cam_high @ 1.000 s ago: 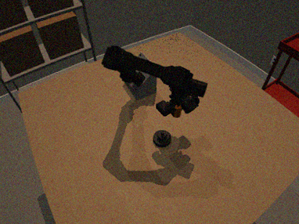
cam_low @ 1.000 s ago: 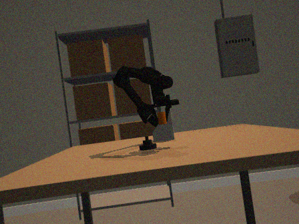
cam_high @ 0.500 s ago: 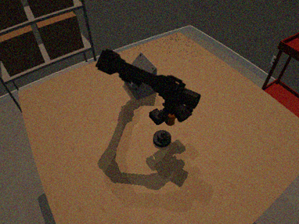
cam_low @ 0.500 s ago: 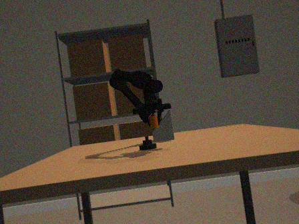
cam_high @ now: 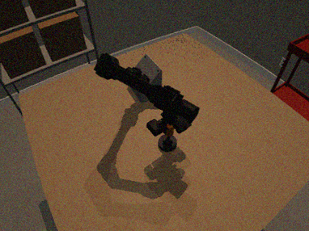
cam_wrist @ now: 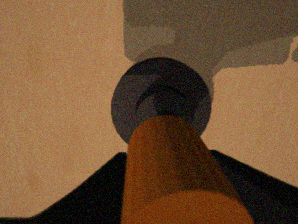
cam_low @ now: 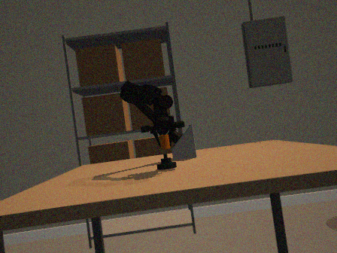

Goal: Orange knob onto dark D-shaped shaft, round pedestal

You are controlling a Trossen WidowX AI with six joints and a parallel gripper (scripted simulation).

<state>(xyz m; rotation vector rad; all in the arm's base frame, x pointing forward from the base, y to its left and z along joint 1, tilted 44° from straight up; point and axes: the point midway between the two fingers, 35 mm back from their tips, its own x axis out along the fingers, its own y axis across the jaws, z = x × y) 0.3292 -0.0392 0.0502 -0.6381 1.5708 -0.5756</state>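
Now: the round dark pedestal 60 mm below my gripper tip. The rest, counted from my gripper tip: orange knob 20 mm above.
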